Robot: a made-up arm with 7 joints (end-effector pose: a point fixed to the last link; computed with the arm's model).
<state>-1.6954 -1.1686 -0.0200 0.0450 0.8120 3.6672 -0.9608</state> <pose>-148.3 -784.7 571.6 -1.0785 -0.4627 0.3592</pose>
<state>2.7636 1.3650 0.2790 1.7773 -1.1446 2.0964 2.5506</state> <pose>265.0 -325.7 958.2 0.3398 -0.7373 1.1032</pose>
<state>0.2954 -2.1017 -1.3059 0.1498 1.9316 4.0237 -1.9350</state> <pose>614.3 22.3 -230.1 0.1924 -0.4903 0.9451</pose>
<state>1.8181 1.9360 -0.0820 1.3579 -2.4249 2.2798 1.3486</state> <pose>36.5 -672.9 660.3 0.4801 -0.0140 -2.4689</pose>
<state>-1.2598 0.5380 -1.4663 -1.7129 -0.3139 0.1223 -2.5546</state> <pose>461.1 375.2 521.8 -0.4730 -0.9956 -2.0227</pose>
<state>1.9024 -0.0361 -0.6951 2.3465 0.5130 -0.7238 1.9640</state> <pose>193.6 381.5 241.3 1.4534 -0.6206 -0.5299</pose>
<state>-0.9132 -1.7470 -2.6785 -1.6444 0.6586 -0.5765 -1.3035</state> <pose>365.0 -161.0 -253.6 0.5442 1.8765 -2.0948</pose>
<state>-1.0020 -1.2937 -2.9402 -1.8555 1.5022 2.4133 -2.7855</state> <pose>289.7 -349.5 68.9 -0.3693 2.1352 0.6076</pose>
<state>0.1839 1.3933 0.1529 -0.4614 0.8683 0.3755 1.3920</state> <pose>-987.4 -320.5 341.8 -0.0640 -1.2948 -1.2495</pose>
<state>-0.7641 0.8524 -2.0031 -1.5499 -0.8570 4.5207 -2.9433</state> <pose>140.6 432.6 697.3 1.5640 -1.0703 -0.3315</pose>
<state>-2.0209 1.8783 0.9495 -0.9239 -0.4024 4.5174 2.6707</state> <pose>-87.8 757.2 40.3 -0.1082 1.3275 -2.3548</pose>
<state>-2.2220 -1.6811 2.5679 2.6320 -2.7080 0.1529 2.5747</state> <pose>67.0 79.9 849.3 -0.4015 1.4045 -2.3343</pose>
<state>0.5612 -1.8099 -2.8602 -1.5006 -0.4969 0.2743 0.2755</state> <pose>74.0 216.3 -293.6 -0.4965 1.9678 1.1574</pose>
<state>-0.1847 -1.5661 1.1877 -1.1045 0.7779 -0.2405 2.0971</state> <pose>654.5 -678.7 595.6 -0.4381 1.0556 0.6968</pose>
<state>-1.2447 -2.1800 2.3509 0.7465 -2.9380 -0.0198 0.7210</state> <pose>418.2 -923.5 205.4 2.0285 -1.8152 -0.0712</pose>
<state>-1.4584 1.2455 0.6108 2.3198 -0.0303 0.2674 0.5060</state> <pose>220.8 -155.9 826.5 1.6603 -1.5963 0.5268</pose>
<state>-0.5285 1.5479 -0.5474 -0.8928 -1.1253 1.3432 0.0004</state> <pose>-366.4 593.9 -11.6 -2.1236 -1.0085 0.3344</pose>
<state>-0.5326 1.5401 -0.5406 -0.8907 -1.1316 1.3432 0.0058</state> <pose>-369.1 595.8 -8.3 -2.1223 -1.0000 0.3446</pose>
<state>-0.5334 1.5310 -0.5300 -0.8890 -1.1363 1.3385 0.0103</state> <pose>-375.2 595.4 -6.3 -2.1211 -0.9954 0.3665</pose>
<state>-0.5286 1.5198 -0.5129 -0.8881 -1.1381 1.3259 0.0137</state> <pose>-387.1 590.8 -6.5 -2.1204 -0.9969 0.4082</pose>
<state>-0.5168 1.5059 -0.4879 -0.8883 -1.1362 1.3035 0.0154</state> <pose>-406.3 580.6 -9.2 -2.1193 -1.0063 0.4746</pose>
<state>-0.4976 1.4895 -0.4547 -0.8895 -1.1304 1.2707 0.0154</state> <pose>-433.3 563.7 -14.2 -2.1166 -1.0240 0.5674</pose>
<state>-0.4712 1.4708 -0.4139 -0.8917 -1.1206 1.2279 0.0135</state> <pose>-467.5 539.0 -21.0 -2.1099 -1.0498 0.6857</pose>
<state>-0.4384 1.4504 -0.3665 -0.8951 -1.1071 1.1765 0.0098</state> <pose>-507.5 505.8 -28.5 -2.0976 -1.0823 0.8265</pose>
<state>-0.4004 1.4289 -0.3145 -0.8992 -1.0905 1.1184 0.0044</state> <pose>-551.1 463.9 -35.6 -2.0771 -1.1194 0.9849</pose>
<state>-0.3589 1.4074 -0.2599 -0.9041 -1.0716 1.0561 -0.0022</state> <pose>-595.4 414.1 -41.4 -2.0482 -1.1583 1.1544</pose>
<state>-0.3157 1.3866 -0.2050 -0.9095 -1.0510 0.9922 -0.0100</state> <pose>-637.6 358.1 -45.1 -2.0108 -1.1959 1.3278</pose>
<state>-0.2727 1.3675 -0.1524 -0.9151 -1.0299 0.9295 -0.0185</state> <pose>-675.0 298.7 -46.5 -1.9668 -1.2300 1.4971</pose>
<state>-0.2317 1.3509 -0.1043 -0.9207 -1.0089 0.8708 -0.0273</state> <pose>-705.9 239.5 -45.9 -1.9195 -1.2582 1.6548</pose>
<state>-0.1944 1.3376 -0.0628 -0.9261 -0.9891 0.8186 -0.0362</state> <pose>-729.3 184.1 -44.2 -1.8730 -1.2802 1.7934</pose>
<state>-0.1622 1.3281 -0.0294 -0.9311 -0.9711 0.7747 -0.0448</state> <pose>-745.3 135.9 -42.5 -1.8315 -1.2961 1.9079</pose>
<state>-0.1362 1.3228 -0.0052 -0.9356 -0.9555 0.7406 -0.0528</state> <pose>-754.8 97.6 -41.9 -1.7993 -1.3071 1.9940</pose>
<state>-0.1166 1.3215 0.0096 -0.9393 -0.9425 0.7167 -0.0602</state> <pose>-759.2 70.2 -42.9 -1.7777 -1.3147 2.0512</pose>
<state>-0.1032 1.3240 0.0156 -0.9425 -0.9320 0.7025 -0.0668</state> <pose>-759.4 53.6 -46.1 -1.7680 -1.3204 2.0809</pose>
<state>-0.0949 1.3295 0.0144 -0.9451 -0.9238 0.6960 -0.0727</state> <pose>-756.9 46.0 -51.0 -1.7678 -1.3255 2.0883</pose>
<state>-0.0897 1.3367 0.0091 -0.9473 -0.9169 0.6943 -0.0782</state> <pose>-752.8 43.7 -56.9 -1.7732 -1.3301 2.0825</pose>
